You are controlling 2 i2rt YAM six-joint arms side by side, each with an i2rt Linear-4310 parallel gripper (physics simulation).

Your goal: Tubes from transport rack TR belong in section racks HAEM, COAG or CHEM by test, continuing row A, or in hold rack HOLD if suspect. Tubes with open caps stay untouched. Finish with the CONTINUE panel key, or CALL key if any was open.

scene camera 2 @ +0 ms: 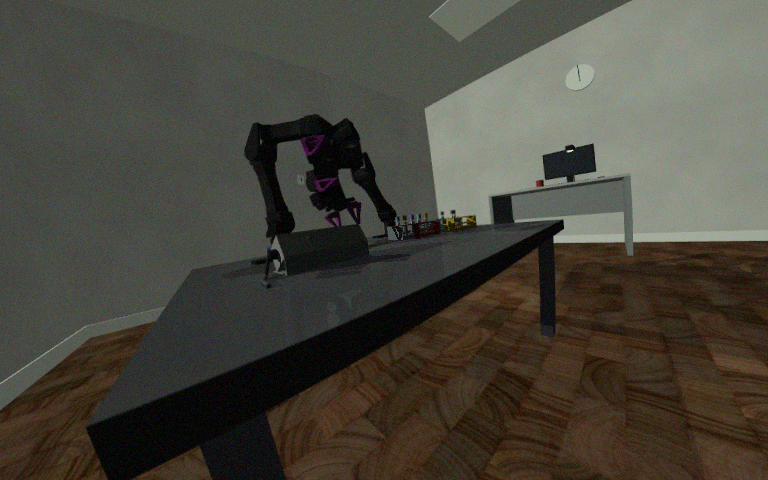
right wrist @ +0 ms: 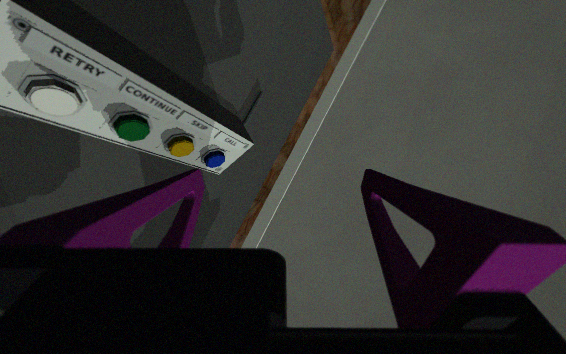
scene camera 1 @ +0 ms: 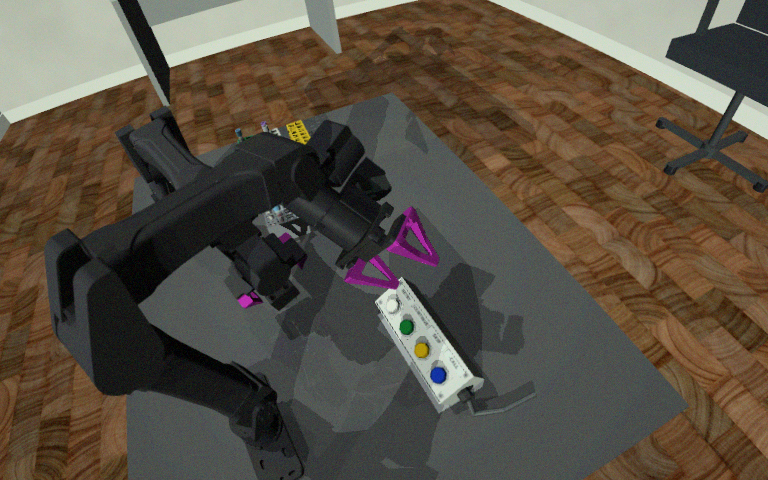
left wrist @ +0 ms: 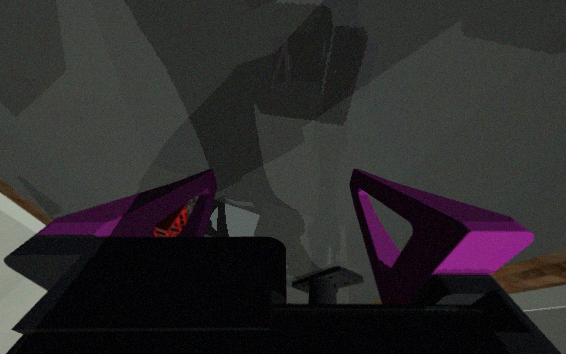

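Pixels of known places: left gripper, fingertip midpoint: [left wrist: 283, 176]; right gripper, fingertip midpoint: [scene camera 2: 315, 174] [right wrist: 282, 177] [scene camera 1: 416, 275]; left arm's base, origin of the base link: [left wrist: 323, 280]; right arm's base, origin of the base link: [scene camera 1: 264, 429].
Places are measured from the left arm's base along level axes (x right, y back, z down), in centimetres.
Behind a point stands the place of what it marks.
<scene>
The white key panel [scene camera 1: 414, 338] @(x 49.0, y -49.4, z -6.2 cm) [scene camera 2: 325, 246] @(x 48.6, y -55.8, z -4.3 cm) [right wrist: 155, 125] @(x 48.0, y -49.9, z -6.7 cm) carries a green CONTINUE key [scene camera 1: 406, 326] @(x 46.9, y -48.5, z -7.0 cm) [right wrist: 131, 128] @(x 46.6, y -48.4, z -7.0 cm) and a blue CALL key [scene camera 1: 438, 375] @(x 56.6, y -51.4, z -7.0 cm) [right wrist: 215, 159] @(x 56.0, y -51.4, z -7.1 cm). My right gripper [scene camera 1: 416, 274] @(x 47.4, y -50.6, z -21.7 cm) [scene camera 2: 318, 165] @(x 47.4, y -50.6, z -21.7 cm) [right wrist: 282, 177] @(x 47.4, y -50.6, z -21.7 cm) is open and empty above the panel's white-key end. My left gripper [scene camera 1: 275, 280] @(x 32.5, y -27.2, z -7.4 cm) [scene camera 2: 344, 221] @(x 32.5, y -27.2, z -7.4 cm) [left wrist: 283, 176] @(x 32.5, y -27.2, z -7.4 cm) is open and empty, left of the panel in scene camera 1. A yellow rack [scene camera 1: 297, 130] @(x -23.7, y -32.0, z -5.7 cm) [scene camera 2: 461, 222] @(x -22.3, y -30.4, z -3.0 cm), a red rack [scene camera 2: 426, 228] [left wrist: 172, 226] and a white rack [scene camera 2: 395, 232] @(x 14.0, y -28.8, z -3.1 cm) stand far behind. Rack labels and cap states are too small to read.
My right arm [scene camera 1: 215, 186] @(x 48.6, y -31.5, z -44.1 cm) spans above the table [scene camera 1: 566, 362] @(x 57.4, y -74.7, z 0.0 cm) [scene camera 2: 339, 305] @(x 54.1, y -83.2, z 0.0 cm) and hides much of the racks in scene camera 1. A cable [scene camera 1: 504, 408] @(x 62.3, y -61.0, z -0.7 cm) runs from the panel's blue-key end. A desk [scene camera 2: 572, 185] with a monitor [scene camera 2: 569, 162] stands farther back.
</scene>
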